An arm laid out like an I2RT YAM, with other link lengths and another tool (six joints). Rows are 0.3 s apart.
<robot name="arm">
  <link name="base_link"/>
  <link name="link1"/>
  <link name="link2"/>
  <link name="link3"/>
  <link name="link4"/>
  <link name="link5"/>
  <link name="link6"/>
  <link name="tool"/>
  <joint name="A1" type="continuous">
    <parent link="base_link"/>
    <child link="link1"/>
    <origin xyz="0 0 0.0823"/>
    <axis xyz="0 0 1"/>
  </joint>
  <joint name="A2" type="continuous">
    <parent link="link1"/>
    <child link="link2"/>
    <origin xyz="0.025 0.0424 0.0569"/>
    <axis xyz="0 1 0"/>
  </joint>
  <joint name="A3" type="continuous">
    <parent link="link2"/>
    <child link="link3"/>
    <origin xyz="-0.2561 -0.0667 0"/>
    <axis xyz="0 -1 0"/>
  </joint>
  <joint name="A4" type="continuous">
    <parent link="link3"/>
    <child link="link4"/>
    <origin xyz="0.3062 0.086 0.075"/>
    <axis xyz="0 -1 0"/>
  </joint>
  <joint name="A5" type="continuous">
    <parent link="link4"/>
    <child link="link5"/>
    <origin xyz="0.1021 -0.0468 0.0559"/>
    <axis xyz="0 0 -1"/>
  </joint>
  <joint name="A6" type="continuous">
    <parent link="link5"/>
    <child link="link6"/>
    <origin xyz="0.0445 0 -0.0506"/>
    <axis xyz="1 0 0"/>
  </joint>
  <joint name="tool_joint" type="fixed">
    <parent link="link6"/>
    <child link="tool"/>
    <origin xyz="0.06 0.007 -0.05" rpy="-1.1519 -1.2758 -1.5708"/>
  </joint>
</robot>
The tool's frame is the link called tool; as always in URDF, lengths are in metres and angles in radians. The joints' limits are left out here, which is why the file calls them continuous.
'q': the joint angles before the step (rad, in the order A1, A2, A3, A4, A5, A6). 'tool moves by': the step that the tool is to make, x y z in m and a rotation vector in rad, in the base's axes. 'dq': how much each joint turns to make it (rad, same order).
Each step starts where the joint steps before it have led.
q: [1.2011 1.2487 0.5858 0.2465 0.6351 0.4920]
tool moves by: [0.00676 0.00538 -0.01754 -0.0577 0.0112 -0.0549]
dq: [0.0015 0.0964 0.0477 -0.0211 0.0552 0.0193]
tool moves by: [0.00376 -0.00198 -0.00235 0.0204 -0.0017 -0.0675]
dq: [-0.0001 0.0121 0.0015 -0.0022 0.0567 0.0491]
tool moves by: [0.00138 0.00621 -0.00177 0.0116 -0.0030 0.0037]
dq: [0.0017 0.0295 0.0111 0.0300 -0.0024 0.0003]
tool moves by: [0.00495 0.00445 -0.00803 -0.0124 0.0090 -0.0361]
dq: [-0.0025 0.0539 0.0324 -0.0119 0.0275 0.0271]
